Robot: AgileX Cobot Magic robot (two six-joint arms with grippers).
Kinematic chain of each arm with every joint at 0, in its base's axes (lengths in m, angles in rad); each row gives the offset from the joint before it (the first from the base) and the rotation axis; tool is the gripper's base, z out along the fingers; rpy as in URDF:
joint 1: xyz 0 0 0.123 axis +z
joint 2: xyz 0 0 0 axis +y
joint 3: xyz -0.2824 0 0.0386 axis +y
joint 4: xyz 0.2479 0 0.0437 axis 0.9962 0 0.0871
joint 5: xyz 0 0 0 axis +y
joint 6: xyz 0.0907 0 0.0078 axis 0.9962 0 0.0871
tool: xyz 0 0 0 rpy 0 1.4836 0
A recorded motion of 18 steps. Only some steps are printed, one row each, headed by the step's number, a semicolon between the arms.
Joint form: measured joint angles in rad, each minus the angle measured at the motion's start. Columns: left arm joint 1, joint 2, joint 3, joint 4, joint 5, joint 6; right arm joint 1, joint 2, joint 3, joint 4, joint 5, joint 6.
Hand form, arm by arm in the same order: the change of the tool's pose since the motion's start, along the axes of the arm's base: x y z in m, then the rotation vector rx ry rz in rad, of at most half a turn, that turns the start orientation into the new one. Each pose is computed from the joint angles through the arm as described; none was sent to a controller.
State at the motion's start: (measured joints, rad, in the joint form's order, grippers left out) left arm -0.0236 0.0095 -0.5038 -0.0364 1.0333 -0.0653; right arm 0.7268 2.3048 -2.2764 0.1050 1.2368 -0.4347
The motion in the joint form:
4: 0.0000 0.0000 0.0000 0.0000 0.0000 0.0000; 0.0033 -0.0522 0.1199 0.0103 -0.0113 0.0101
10: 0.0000 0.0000 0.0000 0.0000 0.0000 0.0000; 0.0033 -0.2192 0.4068 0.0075 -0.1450 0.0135
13: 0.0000 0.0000 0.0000 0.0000 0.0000 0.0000; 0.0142 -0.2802 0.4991 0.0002 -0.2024 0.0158
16: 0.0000 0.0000 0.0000 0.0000 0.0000 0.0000; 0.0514 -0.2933 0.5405 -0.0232 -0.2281 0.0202
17: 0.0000 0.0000 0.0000 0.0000 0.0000 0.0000; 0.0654 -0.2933 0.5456 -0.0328 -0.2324 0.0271
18: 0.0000 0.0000 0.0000 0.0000 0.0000 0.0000; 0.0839 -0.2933 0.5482 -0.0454 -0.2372 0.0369
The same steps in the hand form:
4: 0.0000 0.0000 0.0000 0.0000 0.0000 0.0000; -0.0112 -0.0067 -0.0075 -0.0279 0.0522 -0.0071
10: 0.0000 0.0000 0.0000 0.0000 0.0000 0.0000; -0.0356 -0.0296 -0.0055 -0.0210 0.0413 -0.0252
13: 0.0000 0.0000 0.0000 0.0000 0.0000 0.0000; -0.0476 -0.0349 -0.0025 -0.0090 0.0176 -0.0215
16: 0.0000 0.0000 0.0000 0.0000 0.0000 0.0000; -0.0606 -0.0274 -0.0078 -0.0272 0.0044 0.0130
17: 0.0000 0.0000 0.0000 0.0000 0.0000 0.0000; -0.0646 -0.0238 -0.0092 -0.0330 0.0003 0.0221
18: 0.0000 0.0000 0.0000 0.0000 0.0000 0.0000; -0.0698 -0.0188 -0.0098 -0.0381 -0.0074 0.0335

